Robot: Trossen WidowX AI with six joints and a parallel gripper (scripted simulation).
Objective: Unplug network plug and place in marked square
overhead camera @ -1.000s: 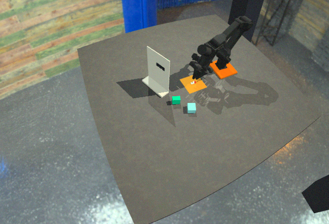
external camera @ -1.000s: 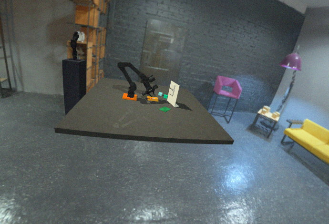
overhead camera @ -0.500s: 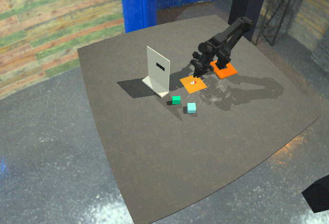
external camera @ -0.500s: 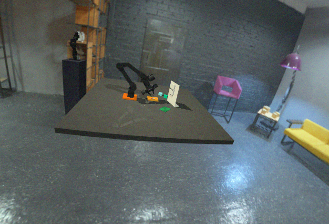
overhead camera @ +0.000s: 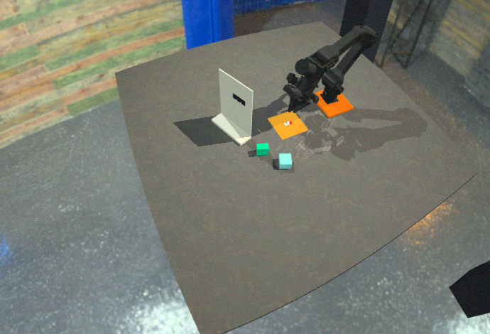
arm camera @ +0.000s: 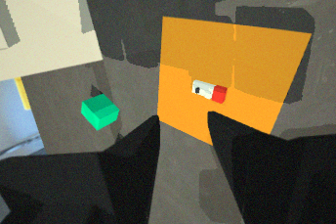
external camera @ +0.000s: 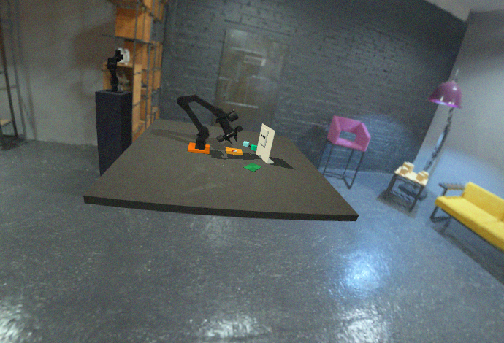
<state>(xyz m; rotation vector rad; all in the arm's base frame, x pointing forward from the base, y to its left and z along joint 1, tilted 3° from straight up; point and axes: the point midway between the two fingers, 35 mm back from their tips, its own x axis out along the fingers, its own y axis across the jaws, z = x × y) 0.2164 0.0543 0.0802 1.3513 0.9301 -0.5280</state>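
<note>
Right now the network plug is 6 cm below my gripper tip and 1 cm ahead of it. The rest, counted from my gripper tip: orange marked square 6 cm below, 1 cm ahead; then green cube 16 cm ahead, 9 cm to the left, 5 cm below; then light cyan cube 17 cm to the left, 10 cm ahead, 5 cm below.
</note>
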